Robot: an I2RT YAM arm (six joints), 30 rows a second.
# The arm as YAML. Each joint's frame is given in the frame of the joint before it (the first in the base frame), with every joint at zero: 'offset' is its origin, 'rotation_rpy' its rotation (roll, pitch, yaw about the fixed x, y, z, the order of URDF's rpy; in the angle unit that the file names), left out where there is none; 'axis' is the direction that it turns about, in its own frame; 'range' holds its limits. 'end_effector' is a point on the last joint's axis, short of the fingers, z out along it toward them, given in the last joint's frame.
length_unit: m
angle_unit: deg
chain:
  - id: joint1
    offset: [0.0, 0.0, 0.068]
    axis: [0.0, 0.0, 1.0]
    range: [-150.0, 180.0]
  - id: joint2
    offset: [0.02, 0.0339, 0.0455]
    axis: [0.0, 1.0, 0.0]
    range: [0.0, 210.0]
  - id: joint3
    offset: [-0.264, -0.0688, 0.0]
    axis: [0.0, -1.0, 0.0]
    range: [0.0, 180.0]
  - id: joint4
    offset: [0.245, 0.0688, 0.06]
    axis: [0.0, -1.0, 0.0]
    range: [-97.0, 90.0]
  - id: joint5
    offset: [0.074, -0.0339, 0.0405]
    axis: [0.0, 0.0, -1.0]
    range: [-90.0, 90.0]
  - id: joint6
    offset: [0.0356, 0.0, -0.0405]
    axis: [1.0, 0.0, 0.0]
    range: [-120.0, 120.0]
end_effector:
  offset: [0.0, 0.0, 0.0]
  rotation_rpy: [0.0, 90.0, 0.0]
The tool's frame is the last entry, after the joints.
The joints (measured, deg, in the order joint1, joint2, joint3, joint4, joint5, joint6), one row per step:
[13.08 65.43 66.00 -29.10 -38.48 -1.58]
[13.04 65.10 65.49 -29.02 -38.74 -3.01]
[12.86 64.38 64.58 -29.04 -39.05 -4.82]
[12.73 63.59 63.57 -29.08 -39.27 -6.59]
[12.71 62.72 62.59 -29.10 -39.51 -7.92]
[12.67 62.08 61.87 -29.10 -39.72 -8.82]
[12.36 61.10 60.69 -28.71 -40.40 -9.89]
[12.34 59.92 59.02 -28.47 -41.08 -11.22]
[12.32 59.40 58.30 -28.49 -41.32 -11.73]
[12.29 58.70 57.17 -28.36 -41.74 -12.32]
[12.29 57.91 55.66 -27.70 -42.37 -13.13]
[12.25 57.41 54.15 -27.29 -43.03 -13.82]
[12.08 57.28 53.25 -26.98 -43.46 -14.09]
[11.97 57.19 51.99 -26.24 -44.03 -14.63]
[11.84 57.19 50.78 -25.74 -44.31 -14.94]
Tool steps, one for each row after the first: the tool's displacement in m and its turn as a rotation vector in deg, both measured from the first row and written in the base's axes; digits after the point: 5 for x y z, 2 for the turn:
[-0.00130 -0.00035 -0.00151 -0.66 -0.97 0.72]
[-0.00410 -0.00161 -0.00401 -1.51 -2.11 1.49]
[-0.00721 -0.00277 -0.00691 -2.39 -3.19 2.22]
[-0.01078 -0.00354 -0.00934 -2.99 -4.06 2.91]
[-0.01335 -0.00418 -0.01113 -3.37 -4.65 3.39]
[-0.01678 -0.00587 -0.01371 -3.55 -5.61 4.05]
[-0.02142 -0.00664 -0.01874 -3.93 -6.35 5.12]
[-0.02352 -0.00706 -0.02110 -4.10 -6.51 5.50]
[-0.02623 -0.00757 -0.02498 -4.22 -6.65 6.06]
[-0.02895 -0.00787 -0.02995 -4.30 -7.19 6.89]
[-0.03079 -0.00811 -0.03631 -4.38 -7.11 7.68]
[-0.03110 -0.00862 -0.04057 -4.35 -6.84 7.99]
[-0.03114 -0.00878 -0.04639 -4.36 -6.81 8.58]
[-0.03103 -0.00912 -0.05265 -4.45 -6.34 8.83]

